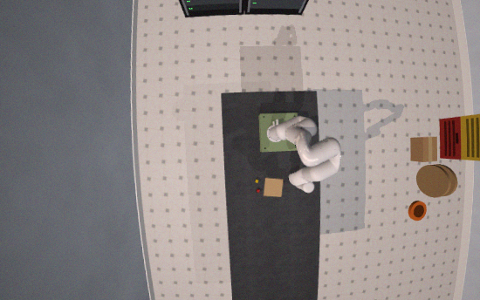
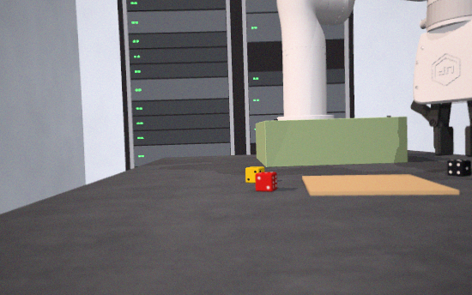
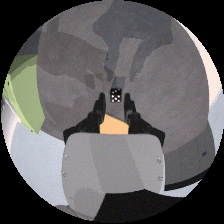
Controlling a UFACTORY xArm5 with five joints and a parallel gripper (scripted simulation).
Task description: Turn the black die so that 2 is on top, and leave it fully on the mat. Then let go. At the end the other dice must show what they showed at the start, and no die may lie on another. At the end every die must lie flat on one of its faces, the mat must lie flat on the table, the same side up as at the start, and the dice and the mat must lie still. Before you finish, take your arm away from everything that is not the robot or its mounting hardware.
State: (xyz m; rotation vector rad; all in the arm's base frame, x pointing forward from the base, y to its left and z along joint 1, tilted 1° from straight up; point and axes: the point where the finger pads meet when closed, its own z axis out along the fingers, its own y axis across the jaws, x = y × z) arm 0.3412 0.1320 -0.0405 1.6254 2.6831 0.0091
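The black die lies 40 mm below my hand. From my hand the other things lie so: tan mat: 70 mm ahead, 150 mm to the right, 40 mm below; red die: 80 mm ahead, 270 mm to the right, 40 mm below; yellow die: 280 mm to the right, 40 mm below.
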